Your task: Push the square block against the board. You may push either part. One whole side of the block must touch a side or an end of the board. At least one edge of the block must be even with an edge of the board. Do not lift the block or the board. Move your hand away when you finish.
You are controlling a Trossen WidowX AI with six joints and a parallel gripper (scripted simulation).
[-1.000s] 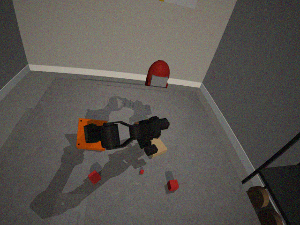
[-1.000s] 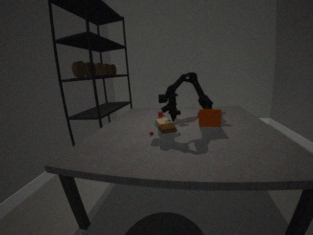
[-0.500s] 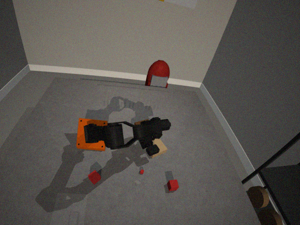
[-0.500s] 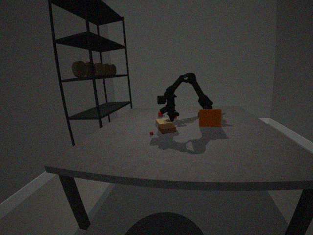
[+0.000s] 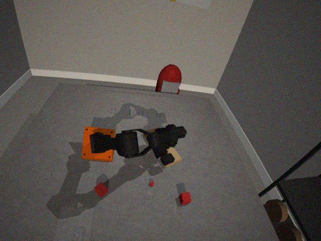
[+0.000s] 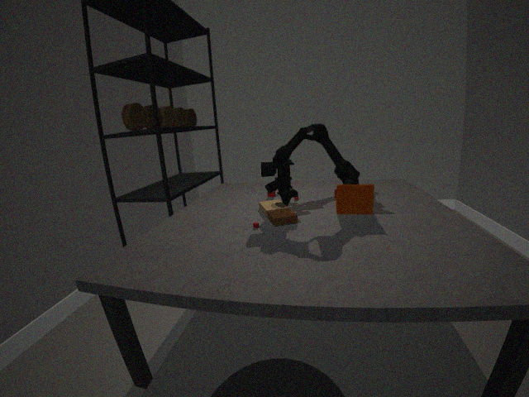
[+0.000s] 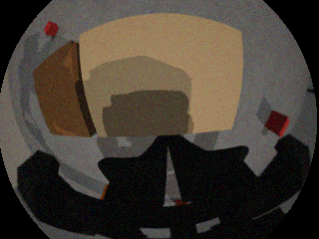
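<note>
Now: the board 50 mm ahead of my gripper tip, 30 mm to the left of it and 10 mm above it. From my gripper tip the other things lie so: square block: 150 mm to the left, 10 mm behind, 10 mm above.
</note>
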